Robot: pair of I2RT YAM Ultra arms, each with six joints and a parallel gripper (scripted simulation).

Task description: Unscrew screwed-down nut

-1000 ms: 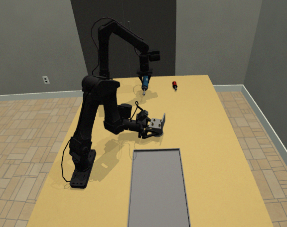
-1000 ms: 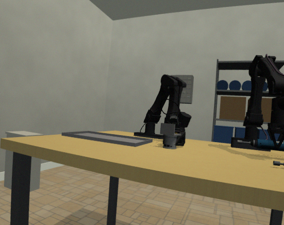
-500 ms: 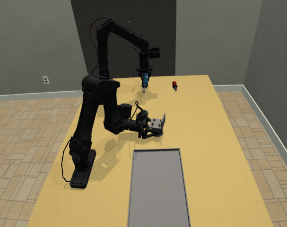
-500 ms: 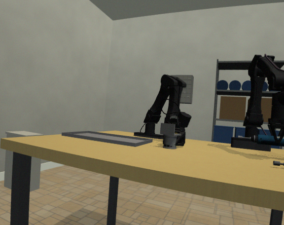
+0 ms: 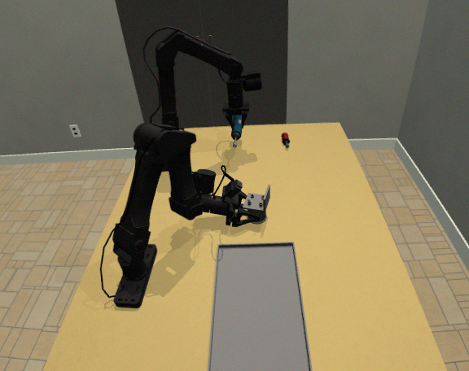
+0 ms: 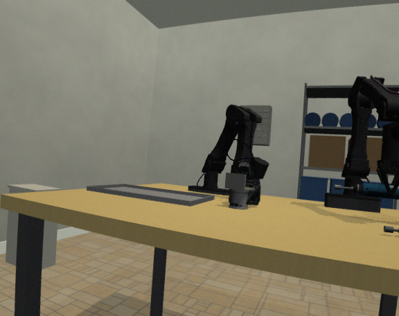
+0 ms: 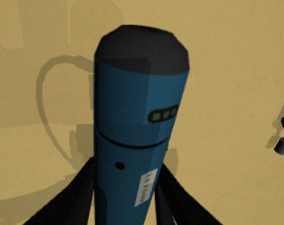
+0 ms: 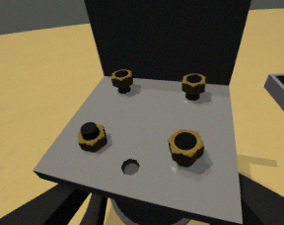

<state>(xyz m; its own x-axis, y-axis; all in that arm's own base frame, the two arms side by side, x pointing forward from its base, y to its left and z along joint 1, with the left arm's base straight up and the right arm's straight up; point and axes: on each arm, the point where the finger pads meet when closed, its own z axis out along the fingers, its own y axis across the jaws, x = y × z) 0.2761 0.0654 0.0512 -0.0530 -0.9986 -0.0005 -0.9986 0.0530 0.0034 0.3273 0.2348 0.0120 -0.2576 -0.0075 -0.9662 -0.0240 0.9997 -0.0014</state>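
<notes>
Now: the joint module 1 cm above my right hand. Round my right hand: bracket 5 cm above; grey tray 1 cm behind, 33 cm to the right, 2 cm below; socket 7 cm behind, 31 cm to the left, 7 cm above.
</notes>
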